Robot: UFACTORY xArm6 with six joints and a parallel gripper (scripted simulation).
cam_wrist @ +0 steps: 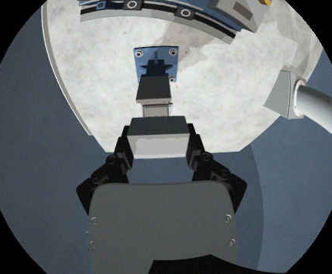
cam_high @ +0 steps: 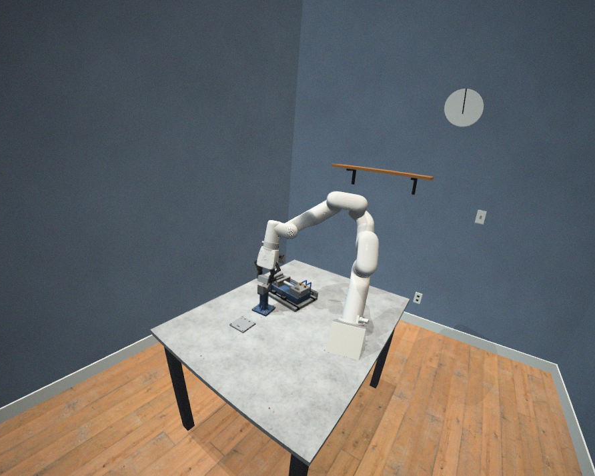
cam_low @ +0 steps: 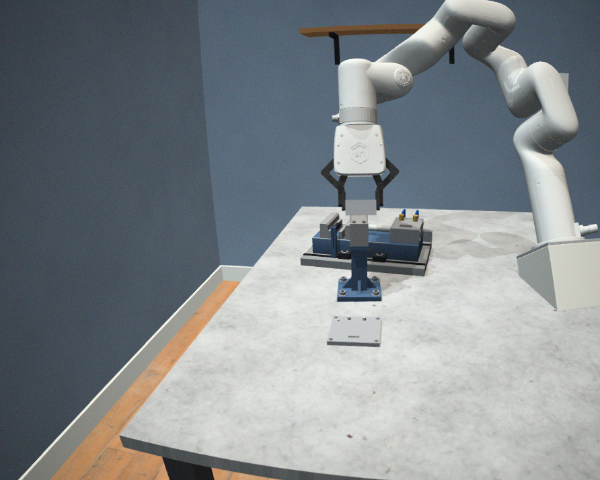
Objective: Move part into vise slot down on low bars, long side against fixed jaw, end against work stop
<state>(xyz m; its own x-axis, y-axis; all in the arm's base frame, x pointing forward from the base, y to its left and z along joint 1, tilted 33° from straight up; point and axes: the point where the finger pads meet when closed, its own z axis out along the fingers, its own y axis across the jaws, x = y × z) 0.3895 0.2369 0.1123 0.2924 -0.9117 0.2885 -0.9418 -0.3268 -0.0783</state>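
Now: the part 2 cm below my hand. Also, from my hand: cylinder rod 20 cm to the right, 12 cm below, 1 cm ahead; then work stop post 14 cm below, 13 cm to the right, 10 cm ahead; then work stop 15 cm to the right, 11 cm below, 10 cm ahead.
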